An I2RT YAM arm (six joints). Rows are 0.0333 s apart.
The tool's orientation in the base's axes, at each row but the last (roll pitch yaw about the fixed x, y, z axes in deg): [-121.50 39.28 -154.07]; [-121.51 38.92 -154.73]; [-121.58 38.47 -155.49]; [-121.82 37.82 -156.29]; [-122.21 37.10 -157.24]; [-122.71 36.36 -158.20]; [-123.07 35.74 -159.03]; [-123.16 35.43 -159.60]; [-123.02 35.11 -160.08]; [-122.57 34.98 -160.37]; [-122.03 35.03 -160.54]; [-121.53 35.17 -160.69]
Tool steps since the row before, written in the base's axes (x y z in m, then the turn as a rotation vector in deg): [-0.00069 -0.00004 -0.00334 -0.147 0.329 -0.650]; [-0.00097 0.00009 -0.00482 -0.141 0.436 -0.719]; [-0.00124 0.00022 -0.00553 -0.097 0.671 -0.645]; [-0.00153 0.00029 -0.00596 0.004 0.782 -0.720]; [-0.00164 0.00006 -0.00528 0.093 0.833 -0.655]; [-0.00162 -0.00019 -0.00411 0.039 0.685 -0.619]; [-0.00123 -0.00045 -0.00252 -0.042 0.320 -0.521]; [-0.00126 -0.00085 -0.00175 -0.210 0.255 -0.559]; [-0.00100 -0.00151 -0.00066 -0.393 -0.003 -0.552]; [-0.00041 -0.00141 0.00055 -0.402 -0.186 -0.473]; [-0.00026 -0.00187 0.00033 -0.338 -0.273 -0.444]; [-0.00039 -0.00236 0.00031 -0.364 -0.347 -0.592]
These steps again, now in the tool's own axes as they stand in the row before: [0.00261 0.00200 0.00091 0.402 0.623 -0.040]; [0.00368 0.00301 0.00126 0.406 0.746 -0.076]; [0.00425 0.00351 0.00132 0.252 0.872 -0.228]; [0.00467 0.00380 0.00132 0.190 1.026 -0.204]; [0.00437 0.00317 0.00118 0.070 1.041 -0.210]; [0.00370 0.00223 0.00093 0.133 0.900 -0.160]; [0.00253 0.00108 0.00068 0.243 0.562 -0.008]; [0.00222 0.00028 0.00061 0.412 0.500 -0.046]; [0.00157 -0.00084 0.00074 0.621 0.271 0.020]; [0.00039 -0.00144 0.00050 0.633 0.092 0.106]; [0.00052 -0.00154 0.00101 0.590 0.032 0.191]; [0.00076 -0.00188 0.00131 0.716 0.079 0.292]
